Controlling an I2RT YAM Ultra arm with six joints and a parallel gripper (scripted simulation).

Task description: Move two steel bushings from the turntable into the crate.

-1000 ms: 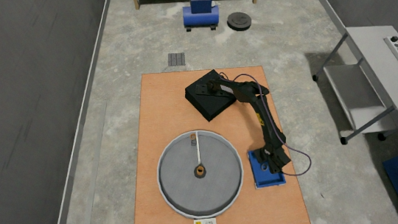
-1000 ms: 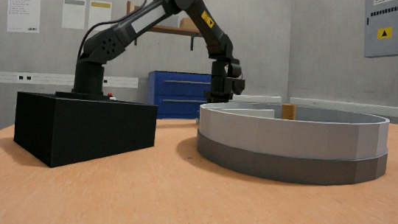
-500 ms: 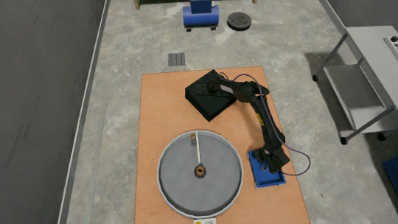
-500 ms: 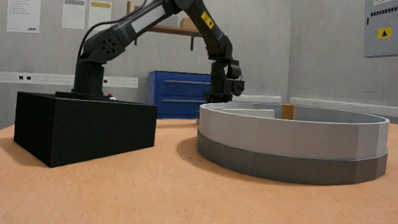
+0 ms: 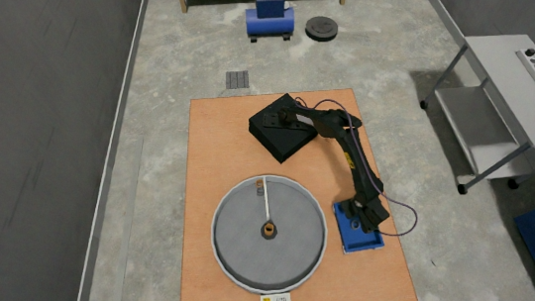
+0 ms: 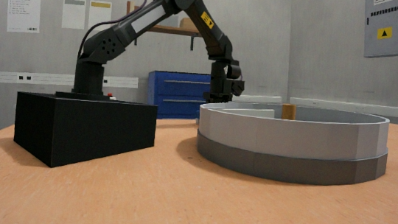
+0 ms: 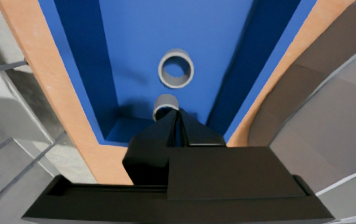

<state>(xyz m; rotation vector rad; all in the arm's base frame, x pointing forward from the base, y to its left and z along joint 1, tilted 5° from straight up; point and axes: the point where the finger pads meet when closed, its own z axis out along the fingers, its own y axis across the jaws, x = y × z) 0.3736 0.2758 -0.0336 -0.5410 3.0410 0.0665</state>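
The blue crate lies 5 cm ahead of my hand, 2 cm to the left of it and 1 cm below it. From my hand the other things lie so: grey turntable (32 cm to the right, 10 cm ahead, 2 cm above).
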